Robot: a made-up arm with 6 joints.
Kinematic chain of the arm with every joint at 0, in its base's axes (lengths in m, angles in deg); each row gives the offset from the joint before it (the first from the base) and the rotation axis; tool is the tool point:
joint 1: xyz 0 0 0.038 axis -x
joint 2: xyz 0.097 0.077 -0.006 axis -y
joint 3: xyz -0.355 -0.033 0 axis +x
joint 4: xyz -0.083 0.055 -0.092 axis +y
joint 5: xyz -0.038 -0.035 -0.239 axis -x
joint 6: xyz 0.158 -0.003 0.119 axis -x
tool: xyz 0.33 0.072 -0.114
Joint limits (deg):
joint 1: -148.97..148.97
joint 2: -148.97..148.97
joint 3: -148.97..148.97
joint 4: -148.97..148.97
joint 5: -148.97..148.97
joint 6: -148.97..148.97
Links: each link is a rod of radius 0.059 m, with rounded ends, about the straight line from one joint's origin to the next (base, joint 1, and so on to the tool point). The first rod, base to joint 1, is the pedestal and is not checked.
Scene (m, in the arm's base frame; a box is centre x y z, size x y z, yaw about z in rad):
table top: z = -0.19
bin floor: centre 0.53 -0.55 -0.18 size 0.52 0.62 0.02 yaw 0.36
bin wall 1: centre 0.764 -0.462 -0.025 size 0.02 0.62 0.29 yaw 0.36
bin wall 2: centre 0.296 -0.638 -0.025 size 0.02 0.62 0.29 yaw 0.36
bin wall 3: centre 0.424 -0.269 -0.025 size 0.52 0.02 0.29 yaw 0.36
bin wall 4: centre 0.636 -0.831 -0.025 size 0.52 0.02 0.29 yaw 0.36
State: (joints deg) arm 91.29 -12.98 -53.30 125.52 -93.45 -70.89
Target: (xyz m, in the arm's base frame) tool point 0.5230 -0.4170 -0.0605
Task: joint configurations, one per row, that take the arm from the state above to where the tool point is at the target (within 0.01 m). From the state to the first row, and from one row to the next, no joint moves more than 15 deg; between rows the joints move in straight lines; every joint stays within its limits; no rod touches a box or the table.
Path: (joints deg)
1: 77.09 -26.88 -60.04 116.96 -93.33 -72.27
2: 62.89 -40.77 -66.78 108.40 -93.20 -73.66
3: 48.70 -54.67 -73.52 99.85 -93.08 -75.04
4: 34.50 -68.56 -80.26 91.29 -92.95 -76.42
5: 20.30 -82.46 -87.00 82.73 -92.83 -77.81
6: 6.10 -96.35 -93.74 74.17 -92.70 -79.19
7: -8.09 -110.25 -100.48 65.61 -92.58 -80.57
8: -22.29 -124.14 -107.22 57.06 -92.45 -81.96

